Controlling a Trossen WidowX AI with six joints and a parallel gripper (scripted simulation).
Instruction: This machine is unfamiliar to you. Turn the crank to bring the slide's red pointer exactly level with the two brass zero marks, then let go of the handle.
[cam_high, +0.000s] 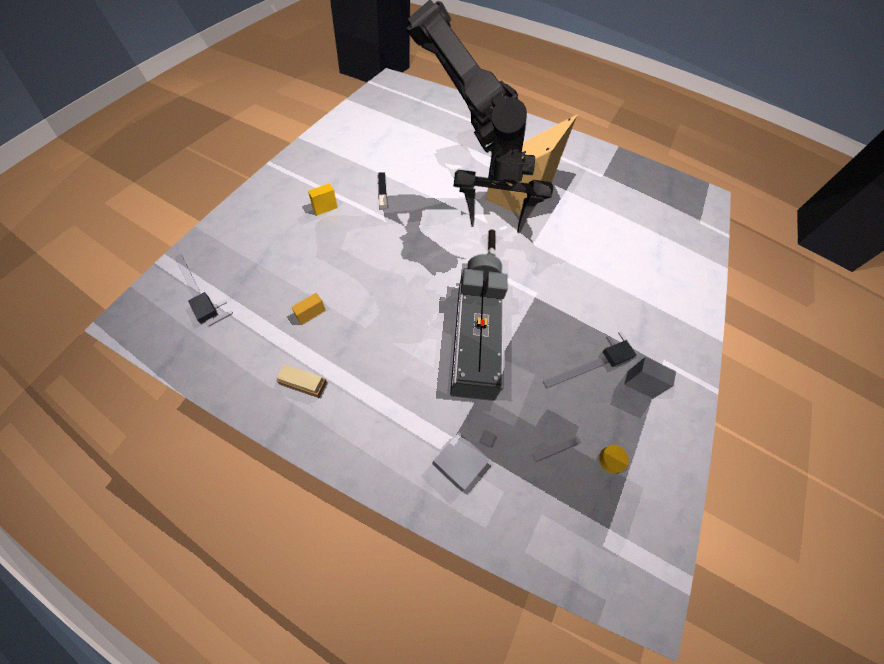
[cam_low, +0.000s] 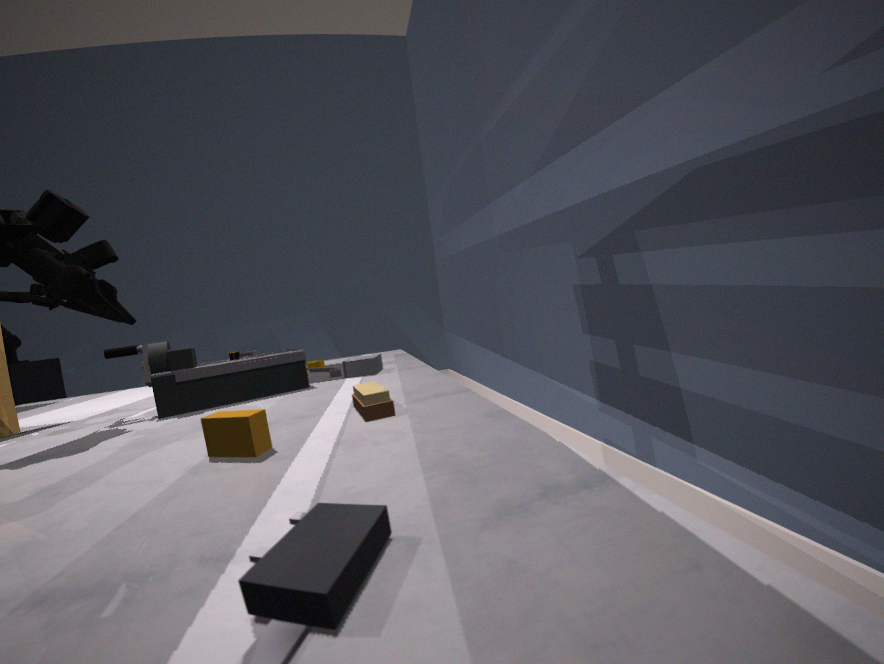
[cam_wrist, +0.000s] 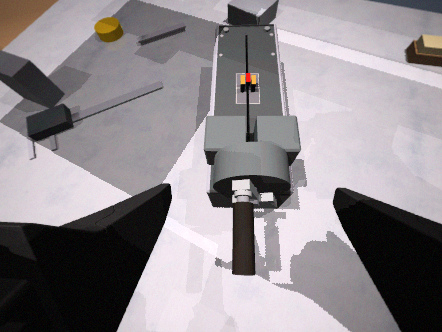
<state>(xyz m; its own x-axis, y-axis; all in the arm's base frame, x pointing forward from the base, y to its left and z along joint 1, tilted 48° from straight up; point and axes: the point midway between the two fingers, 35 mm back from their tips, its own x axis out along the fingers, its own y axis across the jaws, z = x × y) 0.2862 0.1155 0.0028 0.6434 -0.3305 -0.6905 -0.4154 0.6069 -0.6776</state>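
The dark brown crank handle lies 2 cm behind my gripper tip, 1 cm to the right of it and 5 cm below it. Round my gripper tip: tan block (41 cm ahead, 18 cm to the right, 15 cm below); yellow cube (1 cm ahead, 45 cm to the right, 14 cm below); red pointer (15 cm ahead, 6 cm to the left, 9 cm below).
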